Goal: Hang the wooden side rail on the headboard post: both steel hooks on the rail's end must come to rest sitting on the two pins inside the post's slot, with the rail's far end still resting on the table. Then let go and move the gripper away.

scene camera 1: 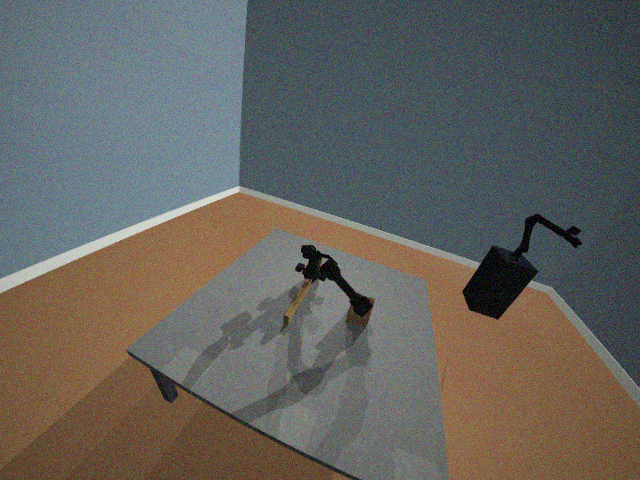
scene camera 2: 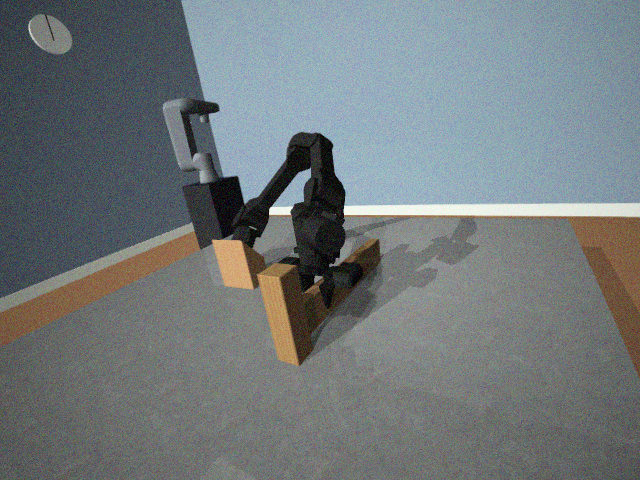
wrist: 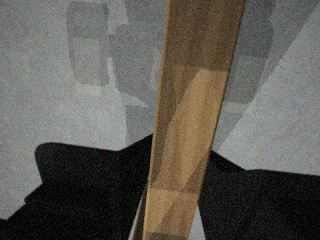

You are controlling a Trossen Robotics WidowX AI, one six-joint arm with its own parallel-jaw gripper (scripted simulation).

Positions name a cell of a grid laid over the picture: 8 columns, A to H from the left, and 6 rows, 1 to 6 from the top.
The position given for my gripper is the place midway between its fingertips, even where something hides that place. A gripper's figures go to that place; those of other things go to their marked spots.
Labels:
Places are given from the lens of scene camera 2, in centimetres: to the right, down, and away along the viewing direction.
my gripper (scene camera 2: E4): 0, 14, 66
side rail (scene camera 2: E4): 13, 4, 84
headboard post (scene camera 2: D4): -6, 8, 50
The marked spots on the headboard post and the side rail are 39 cm apart.

